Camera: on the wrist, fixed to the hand. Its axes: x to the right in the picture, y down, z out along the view.
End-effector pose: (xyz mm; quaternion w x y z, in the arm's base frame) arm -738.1 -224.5 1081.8 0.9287 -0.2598 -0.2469 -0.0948
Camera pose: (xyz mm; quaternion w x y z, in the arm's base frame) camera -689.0 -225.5 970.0 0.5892 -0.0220 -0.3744 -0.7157
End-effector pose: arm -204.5 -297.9 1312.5 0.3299 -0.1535 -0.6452 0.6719
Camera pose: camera -143.7 -224.7 1236.0 0.6928 0.3521 -0.5795 0.2453
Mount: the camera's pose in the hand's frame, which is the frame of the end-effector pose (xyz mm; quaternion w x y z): -14.5 62.8 -103.7 0.7132 -0.0086 -0.0184 -0.7007
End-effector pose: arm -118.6 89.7 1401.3 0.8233 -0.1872 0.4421 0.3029
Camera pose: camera -230.2 72.0 1355.1 0.8059 -0.4448 0.1664 -0.3536
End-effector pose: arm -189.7 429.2 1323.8 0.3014 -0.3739 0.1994 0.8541
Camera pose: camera -169.8 318.8 1275.6 0.8139 -0.3933 -0.1327 0.4066
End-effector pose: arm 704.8 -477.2 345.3 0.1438 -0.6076 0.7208 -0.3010
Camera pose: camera 599.0 -431.3 385.4 0.1003 0.9452 -0.0883 0.2980
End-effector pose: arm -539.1 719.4 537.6 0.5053 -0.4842 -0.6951 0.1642
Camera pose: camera -417.6 710.1 529.8 0.4585 0.1404 -0.8458 -0.2340
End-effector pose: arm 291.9 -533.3 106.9 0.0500 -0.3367 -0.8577 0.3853
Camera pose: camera 372.7 -447.3 138.2 0.2870 0.3675 -0.8519 0.2386
